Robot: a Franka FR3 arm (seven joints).
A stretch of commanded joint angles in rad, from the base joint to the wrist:
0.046, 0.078, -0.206, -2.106, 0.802, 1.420, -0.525
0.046, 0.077, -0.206, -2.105, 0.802, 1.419, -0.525
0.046, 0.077, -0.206, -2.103, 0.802, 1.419, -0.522
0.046, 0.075, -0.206, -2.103, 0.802, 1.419, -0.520
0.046, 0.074, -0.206, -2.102, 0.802, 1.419, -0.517
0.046, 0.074, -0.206, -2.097, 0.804, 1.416, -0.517
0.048, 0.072, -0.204, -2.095, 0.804, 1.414, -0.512
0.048, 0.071, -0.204, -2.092, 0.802, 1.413, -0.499
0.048, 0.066, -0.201, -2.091, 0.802, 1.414, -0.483
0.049, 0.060, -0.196, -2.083, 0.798, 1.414, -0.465
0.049, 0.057, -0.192, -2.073, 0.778, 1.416, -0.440
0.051, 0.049, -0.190, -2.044, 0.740, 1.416, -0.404
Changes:
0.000, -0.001, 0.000, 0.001, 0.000, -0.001, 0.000
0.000, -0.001, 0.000, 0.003, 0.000, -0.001, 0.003
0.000, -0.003, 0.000, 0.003, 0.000, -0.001, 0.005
0.000, -0.004, 0.000, 0.004, 0.000, -0.001, 0.008
0.000, -0.004, 0.000, 0.009, 0.002, -0.004, 0.008
0.002, -0.006, 0.002, 0.011, 0.002, -0.006, 0.013
0.002, -0.007, 0.002, 0.014, 0.000, -0.007, 0.026
0.002, -0.012, 0.005, 0.015, 0.000, -0.006, 0.042
0.003, -0.018, 0.010, 0.023, -0.004, -0.006, 0.060
0.003, -0.021, 0.014, 0.033, -0.024, -0.004, 0.085
0.005, -0.029, 0.016, 0.062, -0.062, -0.004, 0.121

